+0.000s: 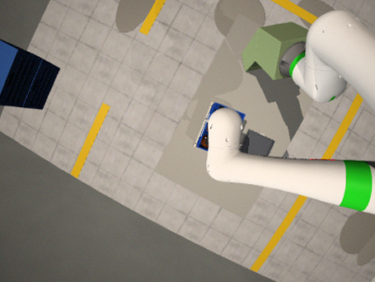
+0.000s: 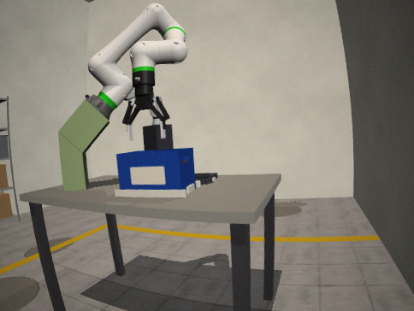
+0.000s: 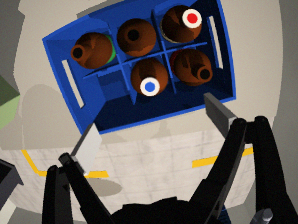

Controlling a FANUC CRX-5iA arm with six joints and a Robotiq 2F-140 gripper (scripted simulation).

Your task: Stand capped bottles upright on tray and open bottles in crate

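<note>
The bottle lies 15 cm below my hand and 2 cm to the left of it. Round my hand: crate: 15 cm below, 6 cm to the left, 2 cm behind; tray: 33 cm to the left, 22 cm below, 10 cm behind.
</note>
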